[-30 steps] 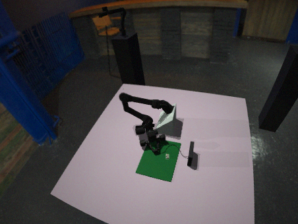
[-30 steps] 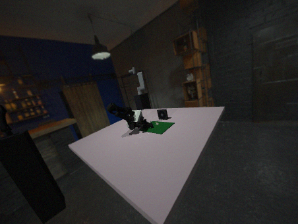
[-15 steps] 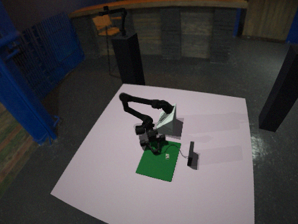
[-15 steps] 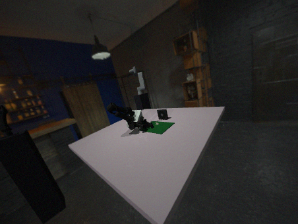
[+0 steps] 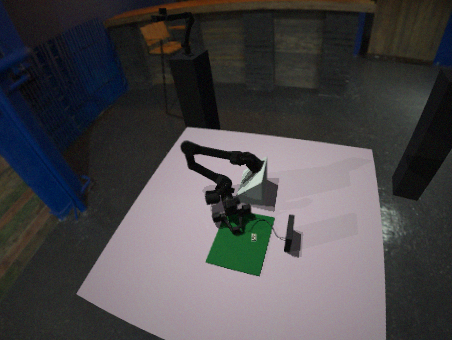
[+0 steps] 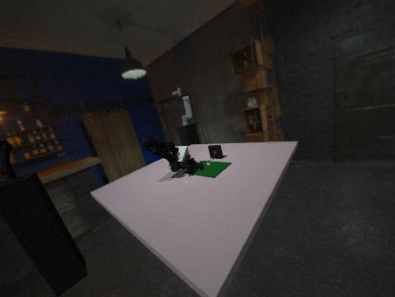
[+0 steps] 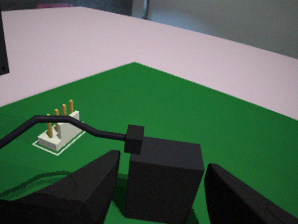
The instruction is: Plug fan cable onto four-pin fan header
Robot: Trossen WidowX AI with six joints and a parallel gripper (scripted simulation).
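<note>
Now: the fan plug 1 cm below my gripper tip. From my gripper tip the other things lie so: green board (2 cm ahead, 3 cm to the left, 5 cm below); then white four-pin fan header (8 cm to the left, 3 cm below); then black fan (4 cm behind, 23 cm to the left, 3 cm above).
</note>
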